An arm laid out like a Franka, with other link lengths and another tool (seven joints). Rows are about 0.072 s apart.
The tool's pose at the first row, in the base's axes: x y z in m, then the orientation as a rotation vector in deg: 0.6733 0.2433 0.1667 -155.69 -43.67 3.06
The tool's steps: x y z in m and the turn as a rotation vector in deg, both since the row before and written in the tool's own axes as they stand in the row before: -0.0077 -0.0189 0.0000 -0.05 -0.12 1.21; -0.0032 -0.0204 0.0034 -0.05 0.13 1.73; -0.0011 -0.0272 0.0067 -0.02 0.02 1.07; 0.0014 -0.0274 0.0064 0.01 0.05 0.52; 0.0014 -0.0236 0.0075 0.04 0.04 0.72; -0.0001 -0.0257 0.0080 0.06 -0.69 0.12
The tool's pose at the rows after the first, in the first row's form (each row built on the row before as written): 0.6572 0.2546 0.1722 -156.23 -42.07 3.48; 0.6442 0.2707 0.1752 -156.90 -39.69 3.68; 0.6300 0.2948 0.1773 -157.30 -38.23 3.89; 0.6184 0.3204 0.1798 -157.46 -37.50 3.94; 0.6086 0.3432 0.1801 -157.66 -36.49 4.06; 0.5968 0.3674 0.1806 -157.73 -36.50 5.06
